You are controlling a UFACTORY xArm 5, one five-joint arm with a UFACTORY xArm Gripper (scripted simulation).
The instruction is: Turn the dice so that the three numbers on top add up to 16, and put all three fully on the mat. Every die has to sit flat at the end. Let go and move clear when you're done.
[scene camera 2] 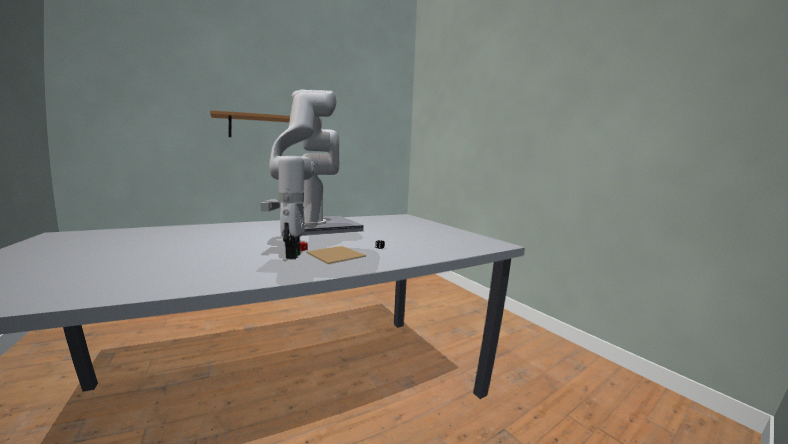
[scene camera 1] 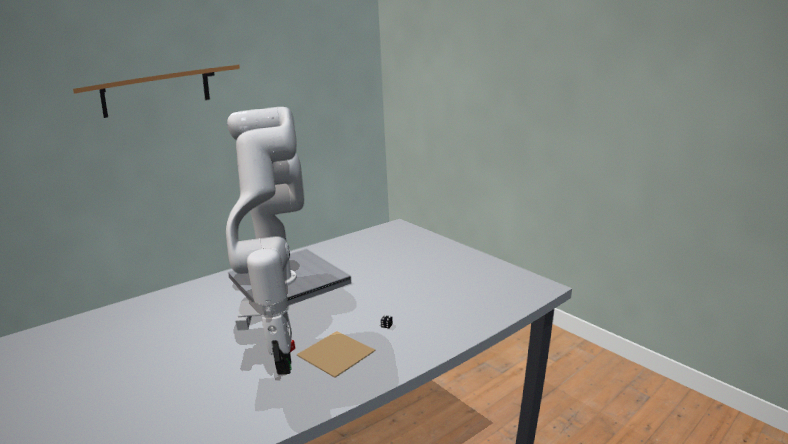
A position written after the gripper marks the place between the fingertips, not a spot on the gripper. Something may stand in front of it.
Note:
In view: the gripper (scene camera 1: 284, 368) and a mat (scene camera 1: 336, 353).
The gripper is seen too in scene camera 2 (scene camera 2: 293, 256).

